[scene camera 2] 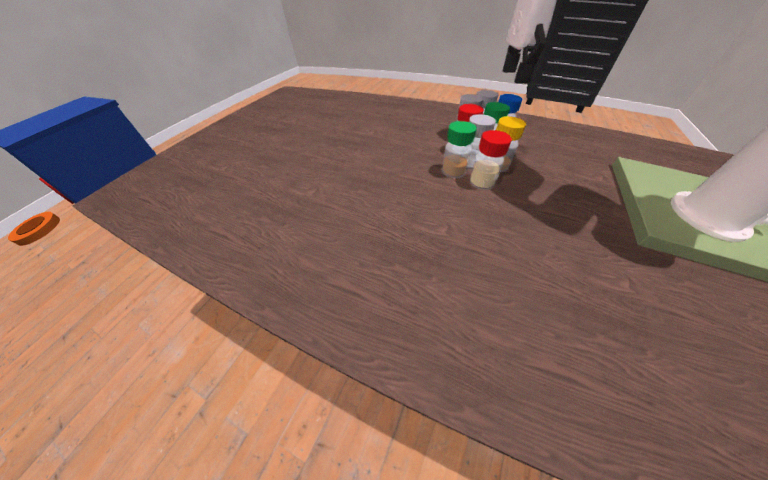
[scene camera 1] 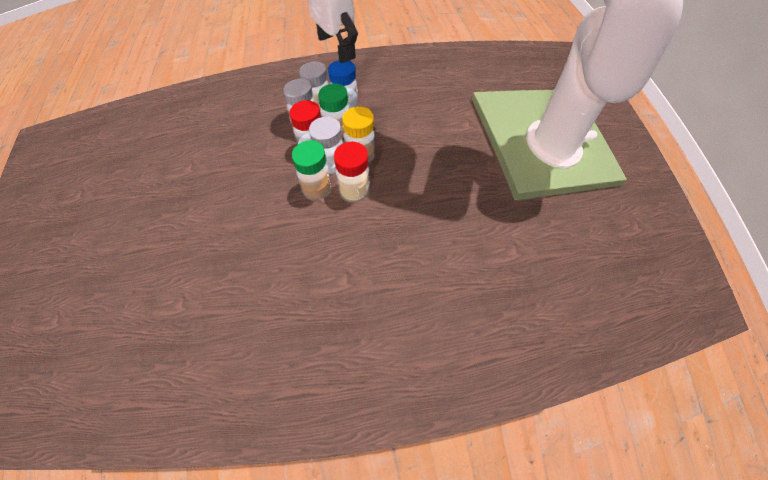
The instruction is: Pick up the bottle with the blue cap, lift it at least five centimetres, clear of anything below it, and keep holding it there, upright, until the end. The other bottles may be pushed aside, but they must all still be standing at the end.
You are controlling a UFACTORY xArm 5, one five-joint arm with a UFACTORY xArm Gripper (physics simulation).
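Seen in the pictures: gripper, fingertip midpoint: (scene camera 2: 514, 77) (scene camera 1: 336, 48); arm's base at its link origin: (scene camera 2: 707, 216) (scene camera 1: 554, 144).
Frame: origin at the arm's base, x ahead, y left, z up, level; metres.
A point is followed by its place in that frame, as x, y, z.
The bottle with the blue cap (scene camera 1: 342, 73) {0.387, -0.220, 0.080} (scene camera 2: 510, 103) {0.386, -0.212, 0.075} stands upright at the back right of a tight group, its body partly hidden. A grey-capped bottle (scene camera 1: 313, 73) {0.442, -0.241, 0.079} (scene camera 2: 487, 97) {0.442, -0.228, 0.078} stands to its left and a dark green-capped one (scene camera 1: 333, 97) {0.419, -0.156, 0.080} (scene camera 2: 496, 111) {0.420, -0.144, 0.078} in front of it. Another grey-capped (scene camera 1: 297, 91) {0.480, -0.197, 0.080}, a red-capped (scene camera 1: 305, 114) {0.476, -0.129, 0.080}, a pale-capped (scene camera 1: 325, 131) {0.450, -0.077, 0.080}, a yellow-capped (scene camera 1: 357, 121) {0.392, -0.082, 0.080}, a bright green-capped (scene camera 1: 308, 156) {0.487, -0.032, 0.079} and a front red-capped bottle (scene camera 1: 350, 158) {0.423, -0.007, 0.080} (scene camera 2: 495, 143) {0.423, 0.011, 0.079} also stand upright. My gripper (scene camera 1: 335, 45) {0.390, -0.250, 0.121} (scene camera 2: 517, 66) {0.390, -0.250, 0.121} is open and empty, above the group's back edge near the blue cap.
The brown table (scene camera 1: 339, 316) {0.505, 0.206, -0.025} (scene camera 2: 396, 271) {0.540, 0.259, -0.025} carries the green base plate (scene camera 1: 523, 172) {0.107, 0.049, 0.001} (scene camera 2: 637, 192) {0.116, -0.037, 0.000} of the arm to the right of the bottles. Behind the table are a black slatted object (scene camera 2: 586, 50), a blue box (scene camera 2: 84, 147) and an orange ring (scene camera 2: 19, 237) on the floor.
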